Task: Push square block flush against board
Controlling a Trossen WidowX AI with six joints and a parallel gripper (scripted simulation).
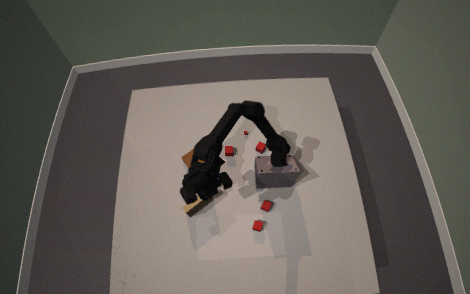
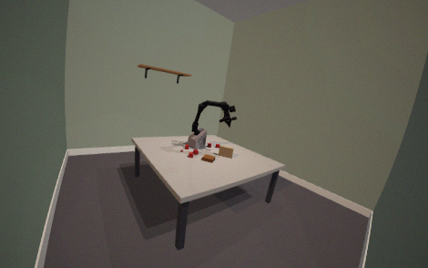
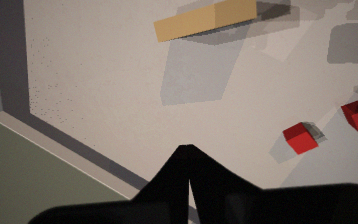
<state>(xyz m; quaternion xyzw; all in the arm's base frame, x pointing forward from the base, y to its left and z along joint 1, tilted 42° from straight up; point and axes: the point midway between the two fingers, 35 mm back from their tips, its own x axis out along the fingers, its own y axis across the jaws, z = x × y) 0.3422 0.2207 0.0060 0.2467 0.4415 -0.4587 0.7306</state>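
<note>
Now: the flat tan wooden piece 6 cm ahead of my gripper tip, 6 cm to the right of it and 26 cm below it. From my gripper tip the other things lie so: brown square block (7 cm ahead, 31 cm to the right, 30 cm below).
</note>
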